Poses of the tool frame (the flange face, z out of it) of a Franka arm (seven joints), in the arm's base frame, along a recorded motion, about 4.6 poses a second.
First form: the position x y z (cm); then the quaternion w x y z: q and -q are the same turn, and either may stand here.
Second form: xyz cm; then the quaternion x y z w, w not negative. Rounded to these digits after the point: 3 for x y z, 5 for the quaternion.
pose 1, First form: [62.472 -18.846 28.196 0.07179 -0.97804 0.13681 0.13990]
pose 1, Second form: [62.472 -18.846 28.196 -0.97804 0.13681 0.13990 0.07179]
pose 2, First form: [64.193 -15.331 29.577 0.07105 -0.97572 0.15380 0.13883]
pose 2, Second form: [64.193 -15.331 29.577 -0.97572 0.15380 0.13883 0.07105]
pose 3, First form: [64.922 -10.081 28.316 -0.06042 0.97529 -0.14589 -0.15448]
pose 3, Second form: [64.922 -10.081 28.316 -0.97529 0.14589 0.15448 0.06042]
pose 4, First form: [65.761 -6.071 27.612 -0.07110 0.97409 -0.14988 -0.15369]
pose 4, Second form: [65.761 -6.071 27.612 -0.97409 0.14988 0.15369 0.07110]
